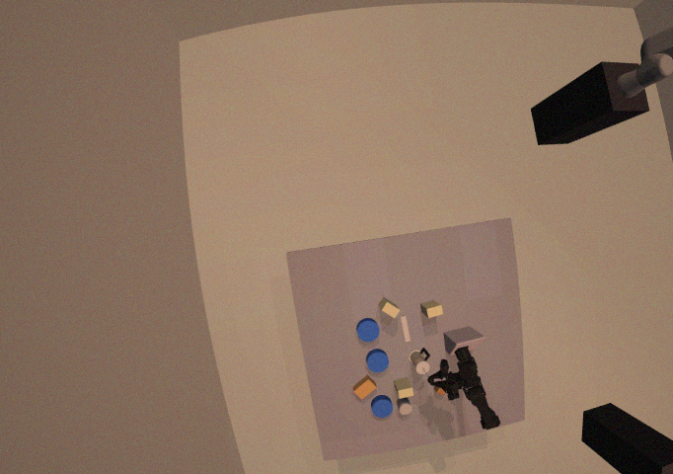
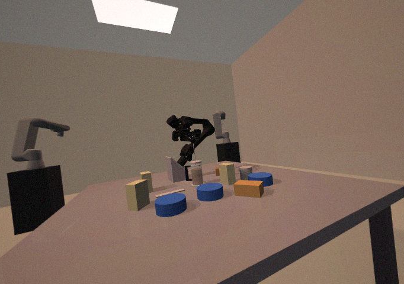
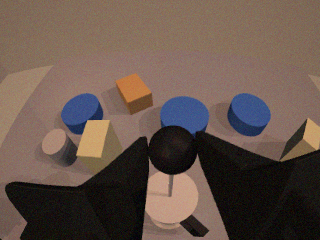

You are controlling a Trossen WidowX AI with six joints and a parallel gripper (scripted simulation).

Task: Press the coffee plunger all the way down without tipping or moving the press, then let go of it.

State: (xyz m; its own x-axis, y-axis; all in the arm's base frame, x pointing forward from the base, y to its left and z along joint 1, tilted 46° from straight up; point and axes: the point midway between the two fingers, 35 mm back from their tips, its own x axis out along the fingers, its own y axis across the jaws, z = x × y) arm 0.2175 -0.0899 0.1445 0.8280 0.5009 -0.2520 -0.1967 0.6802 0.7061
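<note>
My gripper tip is now 13 cm above the coffee press, 2 cm past it and 1 cm to the left of it. From my gripper tip the other things lie so: grey cylinder: 28 cm to the left, 23 cm below, 8 cm ahead; then pale stick: 26 cm below, 17 cm to the right, 4 cm ahead.
</note>
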